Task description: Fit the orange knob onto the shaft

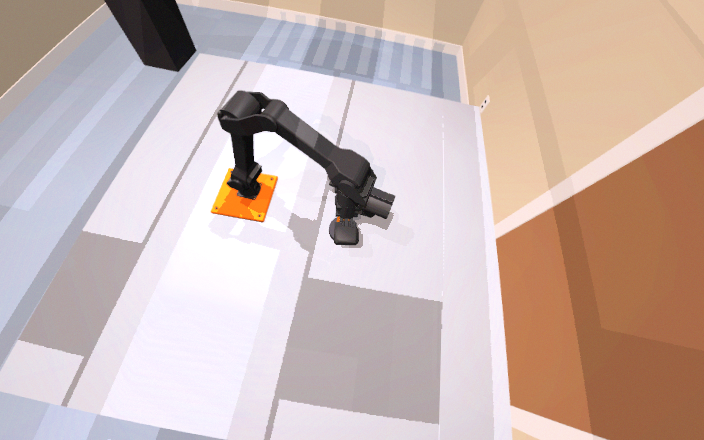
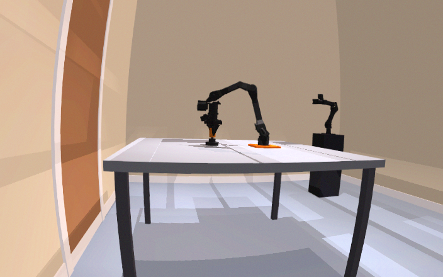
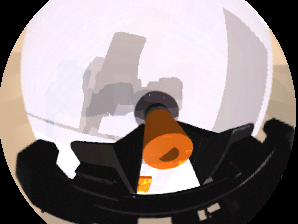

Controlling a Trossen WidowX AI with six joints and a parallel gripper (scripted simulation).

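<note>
Now: the round pedestal 30 mm below my gripper tip. Also, from my gripper tip: orange knob 20 mm above.
</note>
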